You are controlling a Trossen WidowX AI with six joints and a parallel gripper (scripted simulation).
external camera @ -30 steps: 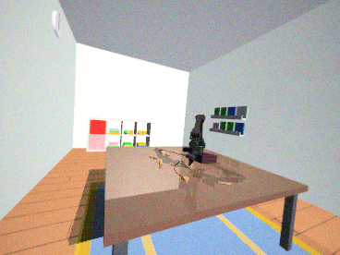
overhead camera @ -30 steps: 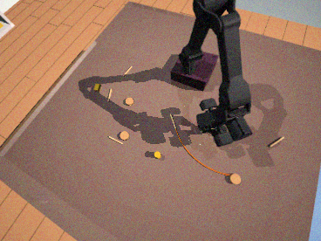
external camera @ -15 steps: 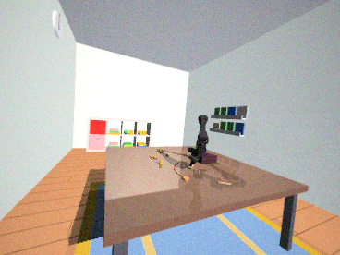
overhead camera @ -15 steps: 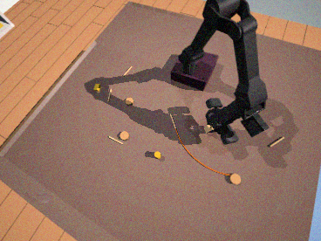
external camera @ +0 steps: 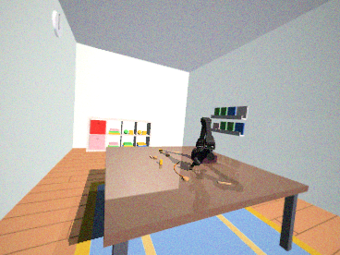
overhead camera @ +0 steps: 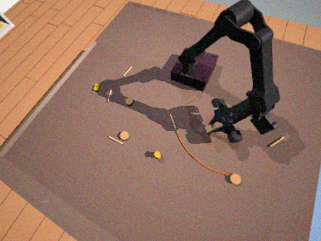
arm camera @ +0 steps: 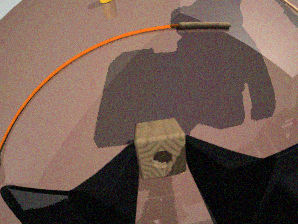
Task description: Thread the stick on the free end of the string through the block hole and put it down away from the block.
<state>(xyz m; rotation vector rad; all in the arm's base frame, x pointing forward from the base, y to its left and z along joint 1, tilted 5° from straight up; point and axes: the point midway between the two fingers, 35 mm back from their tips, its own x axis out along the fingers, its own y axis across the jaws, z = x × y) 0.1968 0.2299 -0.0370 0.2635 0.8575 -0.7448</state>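
Now: the small wooden block right at my gripper tip. From my gripper tip the other things lie so: yellow cylinder: 21 cm ahead, 14 cm to the right, 1 cm below; then thin wooden stick: 5 cm ahead, 15 cm to the right, 2 cm below; then yellow cube: 7 cm ahead, 61 cm to the right, 2 cm below.
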